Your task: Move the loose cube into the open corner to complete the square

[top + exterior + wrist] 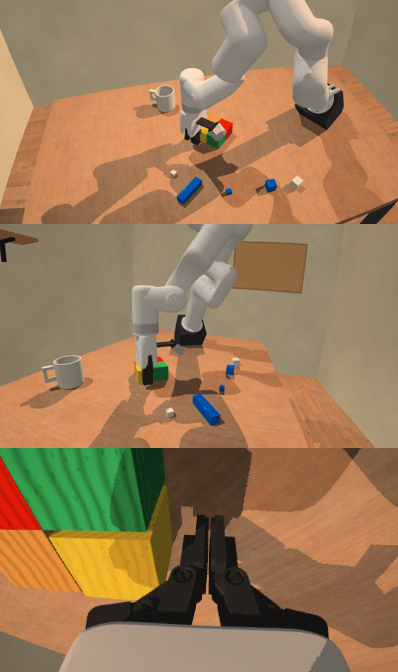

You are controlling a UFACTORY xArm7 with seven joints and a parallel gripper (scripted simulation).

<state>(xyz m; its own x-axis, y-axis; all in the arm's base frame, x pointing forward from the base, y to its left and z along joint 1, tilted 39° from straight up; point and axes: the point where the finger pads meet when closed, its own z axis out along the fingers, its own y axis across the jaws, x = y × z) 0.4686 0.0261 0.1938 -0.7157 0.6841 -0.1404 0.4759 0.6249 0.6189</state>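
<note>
Now: hand 40 mm to the left of the yellow cube, 30 mm past it and 10 mm above it. Round my hand: red cube 100 mm behind, 60 mm to the right, 10 mm below; green cube 80 mm behind, 10 mm to the right, 10 mm below; orange cube 80 mm to the right, 60 mm behind, 10 mm below.
</note>
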